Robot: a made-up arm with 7 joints.
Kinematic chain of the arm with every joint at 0, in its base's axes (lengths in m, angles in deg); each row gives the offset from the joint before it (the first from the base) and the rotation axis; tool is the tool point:
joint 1: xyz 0 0 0.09 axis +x
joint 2: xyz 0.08 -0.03 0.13 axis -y
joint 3: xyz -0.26 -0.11 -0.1 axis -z
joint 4: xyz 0 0.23 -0.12 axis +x
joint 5: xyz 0.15 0 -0.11 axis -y
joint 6: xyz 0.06 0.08 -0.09 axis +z
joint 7: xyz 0.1 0 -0.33 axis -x
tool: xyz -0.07 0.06 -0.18
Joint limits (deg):
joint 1: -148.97..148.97
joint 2: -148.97..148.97
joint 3: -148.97..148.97
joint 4: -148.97..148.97
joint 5: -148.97..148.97
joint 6: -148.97..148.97
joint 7: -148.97..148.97
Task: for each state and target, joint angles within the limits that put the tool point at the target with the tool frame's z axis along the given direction. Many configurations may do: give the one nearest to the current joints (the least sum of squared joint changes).
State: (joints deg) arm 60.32 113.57 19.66 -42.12 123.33 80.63 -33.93
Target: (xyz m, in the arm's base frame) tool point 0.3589 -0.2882 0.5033 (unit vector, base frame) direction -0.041 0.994 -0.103
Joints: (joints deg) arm 53.92 95.74 -7.21 -67.02 115.28 97.68 -63.18
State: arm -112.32 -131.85 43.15 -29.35 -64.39 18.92 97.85
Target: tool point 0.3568 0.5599 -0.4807 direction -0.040 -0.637 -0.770
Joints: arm -143.32 -148.97 -2.97 -21.20 -86.31 8.39 91.61
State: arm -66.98 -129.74 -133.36 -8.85 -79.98 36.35 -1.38
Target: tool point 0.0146 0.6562 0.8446 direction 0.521 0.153 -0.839
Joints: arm -77.83 -148.97 -118.95 -23.71 -69.81 31.63 -10.07
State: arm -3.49 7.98 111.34 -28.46 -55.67 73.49 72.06
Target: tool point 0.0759 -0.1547 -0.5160 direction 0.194 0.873 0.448
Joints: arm -11.59 13.57 84.49 -24.07 -62.48 81.18 109.76
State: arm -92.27 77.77 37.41 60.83 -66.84 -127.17 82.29
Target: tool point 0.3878 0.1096 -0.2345 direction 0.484 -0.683 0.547
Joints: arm -92.33 51.01 80.72 43.75 -74.43 -148.97 69.11
